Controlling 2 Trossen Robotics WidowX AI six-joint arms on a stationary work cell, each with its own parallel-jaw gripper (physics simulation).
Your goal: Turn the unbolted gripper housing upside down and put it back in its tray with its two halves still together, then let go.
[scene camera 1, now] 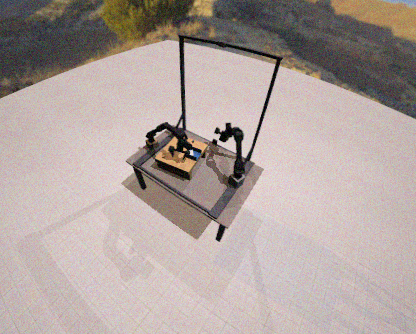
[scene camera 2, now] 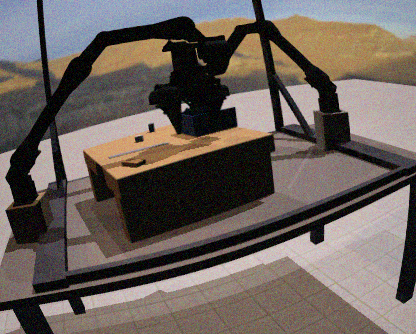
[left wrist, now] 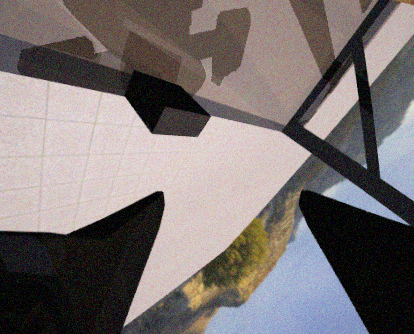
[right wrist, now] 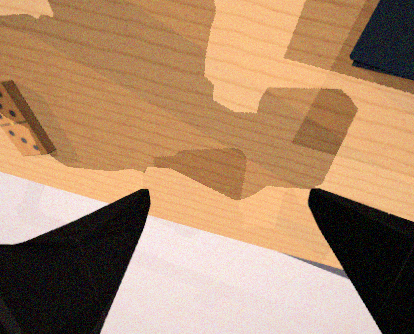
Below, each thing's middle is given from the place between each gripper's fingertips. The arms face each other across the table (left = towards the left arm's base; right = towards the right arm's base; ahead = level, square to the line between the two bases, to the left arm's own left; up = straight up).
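That wooden block (scene camera 2: 191, 179) is 420 mm ahead of my left hand, 170 mm to the right of it and 50 mm below it. The blue tray (scene camera 2: 195, 123) is 410 mm ahead of my left hand, 50 mm to the right of it and 40 mm above it.
For my right hand, the wooden block is 120 mm behind it, 100 mm below it and 40 mm to the right of it, while my right gripper itself is 130 mm past the blue tray and 80 mm to the right of it. By its middle, the blue tray is nearer to my right gripper than to my left hand, and by its middle, the wooden block is nearer to my right gripper than to my left hand too.
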